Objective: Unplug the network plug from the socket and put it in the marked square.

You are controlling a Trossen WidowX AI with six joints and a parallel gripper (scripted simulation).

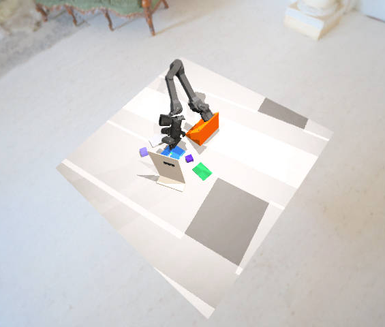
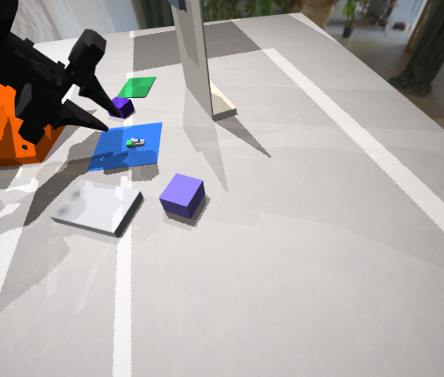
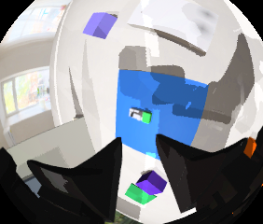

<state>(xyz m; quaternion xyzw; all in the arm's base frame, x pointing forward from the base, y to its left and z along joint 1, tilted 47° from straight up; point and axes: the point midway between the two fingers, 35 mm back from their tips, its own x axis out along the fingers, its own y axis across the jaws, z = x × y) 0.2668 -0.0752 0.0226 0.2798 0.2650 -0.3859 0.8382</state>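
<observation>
My gripper tip is now 2 cm short of the network plug and 4 cm above it. The rest, counted from my gripper tip: upright panel: 14 cm ahead, 14 cm to the left, 9 cm above; flat green square: 2 cm behind, 23 cm to the left, 5 cm below; blue square: 1 cm ahead, 5 cm below.
</observation>
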